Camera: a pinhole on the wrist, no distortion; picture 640 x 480 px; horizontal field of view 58.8 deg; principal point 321.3 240.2 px. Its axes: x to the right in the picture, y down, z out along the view. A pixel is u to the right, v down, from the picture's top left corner.
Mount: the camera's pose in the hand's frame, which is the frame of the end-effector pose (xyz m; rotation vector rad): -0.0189 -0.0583 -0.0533 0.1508 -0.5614 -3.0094
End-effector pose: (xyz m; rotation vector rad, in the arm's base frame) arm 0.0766 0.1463 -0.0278 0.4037 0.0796 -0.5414
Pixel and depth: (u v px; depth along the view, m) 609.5 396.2 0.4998
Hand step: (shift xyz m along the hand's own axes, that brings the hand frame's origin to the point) -0.3179 -0.0320 0.4395
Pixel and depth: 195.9 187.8 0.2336
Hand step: 0.0052 0.0496 0.1600
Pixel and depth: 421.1 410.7 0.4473
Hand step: -0.1386 -0.0316 0.4041
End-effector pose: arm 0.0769 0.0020 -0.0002 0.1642 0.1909 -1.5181
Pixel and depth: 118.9 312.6 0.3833
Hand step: 0.0771 0.0452 0.3315
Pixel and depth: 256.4 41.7 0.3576
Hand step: -0.0250 0.1888 0.2366
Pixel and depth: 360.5 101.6 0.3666
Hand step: -0.0896 0.1528 0.2524
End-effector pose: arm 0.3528 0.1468 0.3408 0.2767 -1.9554 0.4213
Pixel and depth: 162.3 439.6 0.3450
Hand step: 0.0457 -0.0394 0.3188
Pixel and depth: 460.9 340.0 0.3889
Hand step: -0.1528 0.0074 0.3246
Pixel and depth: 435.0 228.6 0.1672
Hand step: -0.0708 0.0012 0.0979
